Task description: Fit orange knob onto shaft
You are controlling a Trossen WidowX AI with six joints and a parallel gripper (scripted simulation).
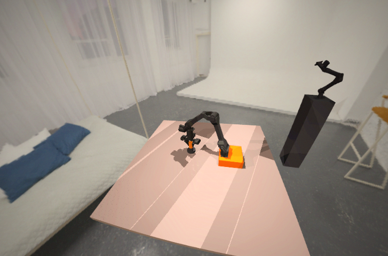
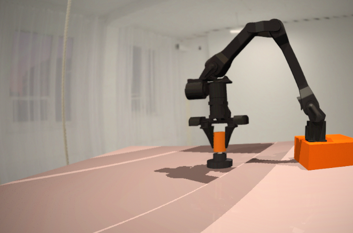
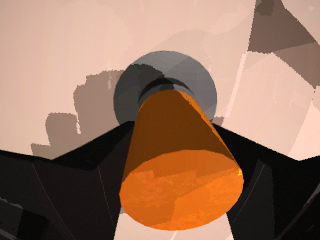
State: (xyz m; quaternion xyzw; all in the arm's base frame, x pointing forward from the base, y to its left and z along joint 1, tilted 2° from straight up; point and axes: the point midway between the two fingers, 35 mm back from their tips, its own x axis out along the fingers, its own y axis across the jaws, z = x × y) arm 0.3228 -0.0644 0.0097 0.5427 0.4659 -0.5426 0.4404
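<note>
My gripper tip is now 30 mm above the dark round pedestal. Round my gripper tip: orange knob: 30 mm above.
</note>
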